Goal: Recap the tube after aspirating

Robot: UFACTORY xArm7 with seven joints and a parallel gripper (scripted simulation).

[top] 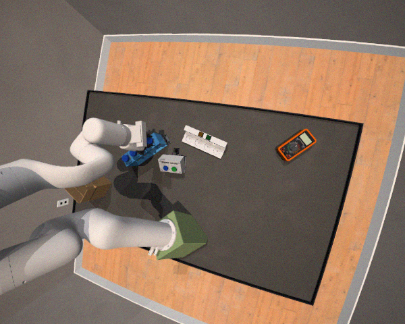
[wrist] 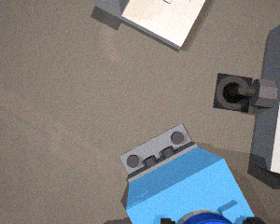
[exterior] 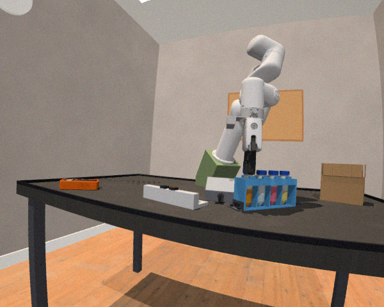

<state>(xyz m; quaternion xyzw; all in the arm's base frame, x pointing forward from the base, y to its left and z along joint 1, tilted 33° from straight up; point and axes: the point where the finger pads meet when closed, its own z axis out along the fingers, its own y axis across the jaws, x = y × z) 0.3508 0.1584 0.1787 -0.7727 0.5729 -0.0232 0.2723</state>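
Right now the tube neck is 1 cm below my hand. From my hand the other things lie so: blue cycle key (11 cm behind, 10 cm to the right, 6 cm below); blue cap (1 cm below); key housing (12 cm to the right, 8 cm below, 8 cm behind).
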